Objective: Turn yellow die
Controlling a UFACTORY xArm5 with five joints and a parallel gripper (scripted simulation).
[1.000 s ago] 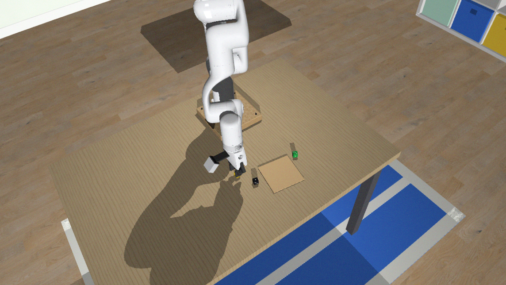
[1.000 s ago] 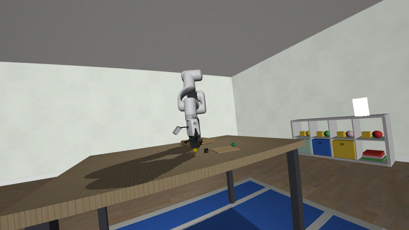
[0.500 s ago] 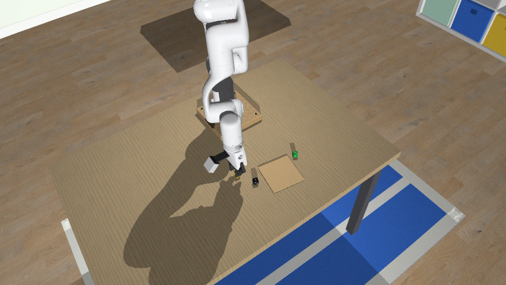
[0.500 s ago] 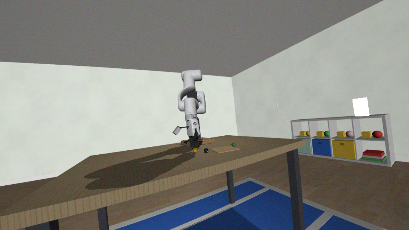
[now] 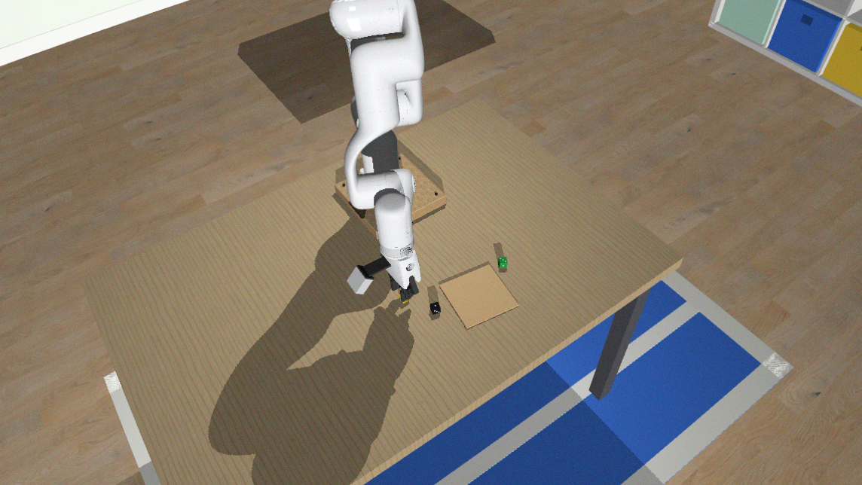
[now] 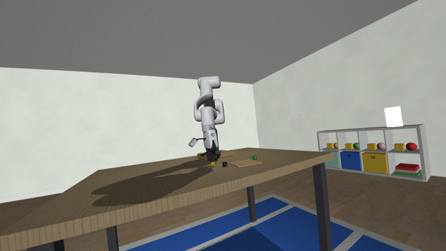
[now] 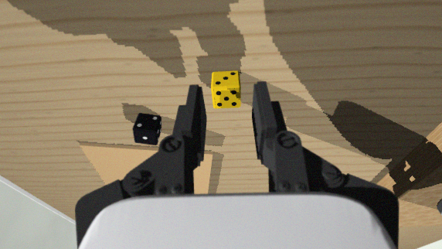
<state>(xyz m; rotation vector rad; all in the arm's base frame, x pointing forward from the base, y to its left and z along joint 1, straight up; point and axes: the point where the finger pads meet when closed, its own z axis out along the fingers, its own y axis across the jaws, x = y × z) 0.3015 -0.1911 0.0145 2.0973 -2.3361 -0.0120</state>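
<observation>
Right now the yellow die is 40 mm below my hand. Also, from my hand: tan mat (120 mm ahead, 140 mm to the left, 40 mm below); green die (90 mm ahead, 250 mm to the left, 40 mm below); black die (80 mm ahead, 30 mm to the left, 40 mm below).
</observation>
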